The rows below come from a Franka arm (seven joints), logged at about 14 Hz.
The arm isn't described. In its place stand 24 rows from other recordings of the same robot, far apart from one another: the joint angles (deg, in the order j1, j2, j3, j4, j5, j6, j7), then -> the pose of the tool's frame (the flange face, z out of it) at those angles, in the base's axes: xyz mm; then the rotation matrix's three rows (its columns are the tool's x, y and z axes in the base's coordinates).
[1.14 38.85 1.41 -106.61 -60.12 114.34 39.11] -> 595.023 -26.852 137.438; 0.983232 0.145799 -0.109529; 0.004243 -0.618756 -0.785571; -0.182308 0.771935 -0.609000
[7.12 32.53 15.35 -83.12 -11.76 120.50 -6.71] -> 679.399 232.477 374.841; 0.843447 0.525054 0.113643; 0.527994 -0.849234 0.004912; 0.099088 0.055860 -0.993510
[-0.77 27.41 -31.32 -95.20 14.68 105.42 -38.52] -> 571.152 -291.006 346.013; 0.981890 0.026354 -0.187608; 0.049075 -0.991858 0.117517; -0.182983 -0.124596 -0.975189
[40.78 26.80 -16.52 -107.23 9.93 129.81 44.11] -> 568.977 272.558 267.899; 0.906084 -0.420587 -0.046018; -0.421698 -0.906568 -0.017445; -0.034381 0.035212 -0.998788
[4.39 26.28 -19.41 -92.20 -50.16 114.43 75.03] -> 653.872 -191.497 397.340; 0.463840 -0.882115 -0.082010; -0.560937 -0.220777 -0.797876; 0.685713 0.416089 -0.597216
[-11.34 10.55 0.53 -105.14 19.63 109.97 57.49] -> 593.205 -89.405 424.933; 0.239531 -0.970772 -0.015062; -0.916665 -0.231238 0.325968; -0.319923 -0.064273 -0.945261
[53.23 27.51 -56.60 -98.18 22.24 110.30 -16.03] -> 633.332 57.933 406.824; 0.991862 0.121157 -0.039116; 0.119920 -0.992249 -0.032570; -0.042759 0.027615 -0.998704
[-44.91 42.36 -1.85 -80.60 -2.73 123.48 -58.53] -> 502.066 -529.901 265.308; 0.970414 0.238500 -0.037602; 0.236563 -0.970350 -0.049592; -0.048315 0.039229 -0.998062
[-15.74 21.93 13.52 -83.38 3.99 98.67 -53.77] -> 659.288 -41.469 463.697; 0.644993 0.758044 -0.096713; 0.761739 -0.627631 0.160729; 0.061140 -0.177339 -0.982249
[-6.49 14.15 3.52 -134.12 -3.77 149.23 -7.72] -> 518.564 -24.960 230.757; 0.990486 0.136544 0.017117; 0.136870 -0.990395 -0.019583; 0.014278 0.021739 -0.999662
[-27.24 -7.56 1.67 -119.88 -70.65 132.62 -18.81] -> 489.768 -253.691 529.650; 0.856431 0.483562 0.180817; 0.377413 -0.347457 -0.858389; -0.352258 0.803394 -0.480076
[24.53 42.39 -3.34 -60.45 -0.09 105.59 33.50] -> 703.052 287.804 403.809; 0.978490 -0.197206 0.060552; -0.196377 -0.980336 -0.019421; 0.063192 0.007112 -0.997976
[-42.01 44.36 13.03 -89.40 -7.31 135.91 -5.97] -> 606.918 -365.322 202.329; 0.925930 -0.368418 0.083201; -0.371800 -0.927857 0.029102; 0.066477 -0.057880 -0.996108
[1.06 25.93 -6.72 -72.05 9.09 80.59 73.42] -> 655.742 -30.469 483.193; 0.168459 -0.943865 -0.284148; -0.968074 -0.212706 0.132625; -0.185620 0.252734 -0.949563
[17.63 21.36 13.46 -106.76 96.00 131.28 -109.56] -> 554.652 346.854 350.483; 0.312135 0.944302 0.104236; 0.231633 -0.182051 0.955617; 0.921367 -0.274137 -0.275556
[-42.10 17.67 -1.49 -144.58 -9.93 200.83 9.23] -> 379.227 -332.535 239.052; 0.573162 -0.659363 0.486544; -0.536034 -0.750783 -0.385996; 0.619801 -0.039566 -0.783761
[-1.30 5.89 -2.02 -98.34 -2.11 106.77 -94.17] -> 598.521 -36.767 521.544; -0.024047 0.998819 0.042222; 0.998811 0.025796 -0.041370; -0.042410 0.041177 -0.998251
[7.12 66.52 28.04 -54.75 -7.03 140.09 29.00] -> 756.959 313.422 231.250; 0.963104 -0.118289 0.241741; -0.215832 -0.876057 0.431208; 0.160771 -0.467473 -0.869265
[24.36 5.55 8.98 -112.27 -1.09 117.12 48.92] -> 483.928 314.932 425.890; 0.965383 -0.260709 -0.008154; -0.260770 -0.965371 -0.007553; -0.005903 0.009418 -0.999938
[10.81 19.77 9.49 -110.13 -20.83 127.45 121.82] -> 583.904 198.966 312.454; 0.009654 -0.997343 0.072200; -0.975911 -0.025135 -0.216714; 0.217953 -0.068369 -0.973562
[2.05 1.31 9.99 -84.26 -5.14 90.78 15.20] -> 553.249 106.954 660.958; 0.992396 -0.061356 0.106704; -0.054634 -0.996400 -0.064819; 0.110297 0.058497 -0.992176
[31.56 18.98 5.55 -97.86 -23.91 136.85 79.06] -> 548.692 402.017 436.298; 0.793493 -0.414617 0.445490; -0.472752 -0.880916 0.022184; 0.383242 -0.228209 -0.895012
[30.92 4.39 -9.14 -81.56 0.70 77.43 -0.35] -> 512.950 210.785 632.822; 0.915716 0.377884 -0.136630; 0.373894 -0.925853 -0.054776; -0.147198 -0.000926 -0.989107
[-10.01 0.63 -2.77 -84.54 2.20 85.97 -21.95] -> 538.478 -117.518 656.940; 0.986444 0.162625 0.021922; 0.161841 -0.986240 0.033749; 0.027108 -0.029744 -0.999190
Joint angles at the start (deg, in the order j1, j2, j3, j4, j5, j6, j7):
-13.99, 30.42, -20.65, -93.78, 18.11, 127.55, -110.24
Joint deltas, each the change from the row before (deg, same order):
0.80, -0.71, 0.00, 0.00, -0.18, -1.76, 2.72
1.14, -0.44, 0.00, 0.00, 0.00, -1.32, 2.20
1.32, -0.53, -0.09, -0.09, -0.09, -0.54, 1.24
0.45, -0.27, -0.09, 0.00, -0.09, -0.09, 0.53
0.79, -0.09, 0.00, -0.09, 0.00, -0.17, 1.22
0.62, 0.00, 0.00, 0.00, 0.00, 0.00, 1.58
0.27, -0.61, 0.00, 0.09, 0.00, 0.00, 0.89
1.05, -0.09, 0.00, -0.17, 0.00, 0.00, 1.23
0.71, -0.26, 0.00, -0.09, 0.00, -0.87, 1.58
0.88, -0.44, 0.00, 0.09, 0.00, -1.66, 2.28
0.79, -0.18, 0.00, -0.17, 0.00, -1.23, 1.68
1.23, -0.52, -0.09, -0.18, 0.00, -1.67, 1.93
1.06, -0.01, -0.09, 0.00, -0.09, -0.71, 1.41
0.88, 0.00, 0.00, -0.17, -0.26, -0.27, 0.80
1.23, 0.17, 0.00, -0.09, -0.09, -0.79, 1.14
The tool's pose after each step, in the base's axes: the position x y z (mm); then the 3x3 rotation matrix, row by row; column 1 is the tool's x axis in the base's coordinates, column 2 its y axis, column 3 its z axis. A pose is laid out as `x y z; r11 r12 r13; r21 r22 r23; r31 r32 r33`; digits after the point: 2 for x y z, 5 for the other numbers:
593.42 -346.88 338.82; 0.39321 0.91207 0.11623; 0.91719 -0.39795 0.01983; 0.06434 0.09880 -0.99302
598.49 -333.35 341.68; 0.40871 0.90653 0.10564; 0.90952 -0.41416 0.03530; 0.07575 0.08165 -0.99378
604.36 -319.61 346.28; 0.40736 0.90730 0.10425; 0.90976 -0.41314 0.04068; 0.07998 0.07827 -0.99372
606.19 -315.60 349.35; 0.40880 0.90640 0.10643; 0.90910 -0.41468 0.03973; 0.08014 0.08051 -0.99353
609.86 -306.95 349.38; 0.41572 0.90356 0.10370; 0.90570 -0.42168 0.04342; 0.08297 0.07587 -0.99366
613.15 -300.33 349.38; 0.43077 0.89654 0.10323; 0.89845 -0.43682 0.04454; 0.08503 0.07356 -0.99366
614.71 -297.46 357.04; 0.43916 0.89104 0.11483; 0.89395 -0.44611 0.04278; 0.08934 0.08387 -0.99246
619.34 -286.06 356.70; 0.44244 0.88965 0.11299; 0.89210 -0.44949 0.04589; 0.09161 0.08049 -0.99254
621.17 -277.31 357.50; 0.45561 0.88420 0.10304; 0.88486 -0.46247 0.05601; 0.09718 0.06566 -0.99310
623.18 -265.87 360.54; 0.47569 0.87530 0.08705; 0.87331 -0.48179 0.07222; 0.10515 0.04167 -0.99358
624.23 -255.80 359.28; 0.48953 0.86929 0.06848; 0.86521 -0.49400 0.08588; 0.10848 0.01721 -0.99395
625.75 -241.26 361.26; 0.50113 0.86404 0.04803; 0.85802 -0.50332 0.10229; 0.11256 -0.01005 -0.99359
628.63 -229.80 360.44; 0.50712 0.86116 0.03502; 0.85478 -0.50774 0.10747; 0.11033 -0.02456 -0.99359
630.84 -220.00 358.67; 0.50503 0.86275 0.02462; 0.85663 -0.50453 0.10784; 0.10546 -0.03337 -0.99386
633.79 -205.65 354.91; 0.50389 0.86375 0.00511; 0.85782 -0.50111 0.11414; 0.10115 -0.05313 -0.99345

